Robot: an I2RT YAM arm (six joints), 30 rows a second.
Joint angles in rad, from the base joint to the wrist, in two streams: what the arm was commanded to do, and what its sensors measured. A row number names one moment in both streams.
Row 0, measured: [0.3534, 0.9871, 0.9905, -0.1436, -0.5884, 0.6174]
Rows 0 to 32, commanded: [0.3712, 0.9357, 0.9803, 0.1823, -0.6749, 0.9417]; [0.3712, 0.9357, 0.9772, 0.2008, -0.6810, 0.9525]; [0.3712, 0.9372, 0.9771, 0.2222, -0.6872, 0.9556]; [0.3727, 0.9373, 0.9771, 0.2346, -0.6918, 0.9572]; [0.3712, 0.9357, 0.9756, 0.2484, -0.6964, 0.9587]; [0.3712, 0.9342, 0.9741, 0.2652, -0.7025, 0.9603]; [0.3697, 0.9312, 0.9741, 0.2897, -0.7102, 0.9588]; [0.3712, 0.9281, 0.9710, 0.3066, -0.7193, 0.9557]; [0.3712, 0.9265, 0.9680, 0.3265, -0.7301, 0.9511]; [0.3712, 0.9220, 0.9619, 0.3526, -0.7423, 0.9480]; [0.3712, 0.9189, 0.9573, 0.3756, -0.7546, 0.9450]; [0.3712, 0.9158, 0.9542, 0.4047, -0.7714, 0.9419]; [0.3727, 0.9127, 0.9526, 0.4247, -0.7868, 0.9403]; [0.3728, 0.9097, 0.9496, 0.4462, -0.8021, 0.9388]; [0.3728, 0.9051, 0.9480, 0.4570, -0.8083, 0.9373]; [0.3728, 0.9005, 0.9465, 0.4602, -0.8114, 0.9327]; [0.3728, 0.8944, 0.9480, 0.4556, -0.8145, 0.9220]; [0.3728, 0.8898, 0.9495, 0.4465, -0.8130, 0.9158]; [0.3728, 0.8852, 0.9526, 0.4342, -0.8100, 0.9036]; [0.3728, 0.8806, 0.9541, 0.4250, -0.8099, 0.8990]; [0.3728, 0.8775, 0.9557, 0.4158, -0.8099, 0.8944]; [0.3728, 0.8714, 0.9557, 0.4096, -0.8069, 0.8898]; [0.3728, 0.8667, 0.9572, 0.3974, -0.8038, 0.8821]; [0.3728, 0.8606, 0.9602, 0.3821, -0.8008, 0.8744]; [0.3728, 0.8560, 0.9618, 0.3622, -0.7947, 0.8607]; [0.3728, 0.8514, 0.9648, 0.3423, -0.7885, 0.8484]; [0.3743, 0.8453, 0.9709, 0.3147, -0.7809, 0.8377]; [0.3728, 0.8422, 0.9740, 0.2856, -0.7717, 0.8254]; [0.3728, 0.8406, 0.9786, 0.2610, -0.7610, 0.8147]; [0.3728, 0.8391, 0.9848, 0.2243, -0.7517, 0.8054]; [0.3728, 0.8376, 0.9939, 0.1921, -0.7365, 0.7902]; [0.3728, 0.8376, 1.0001, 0.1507, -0.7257, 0.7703]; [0.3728, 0.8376, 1.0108, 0.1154, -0.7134, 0.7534]
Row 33, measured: [0.3462, 0.8997, 0.9062, 0.1516, -0.6888, 0.6479]
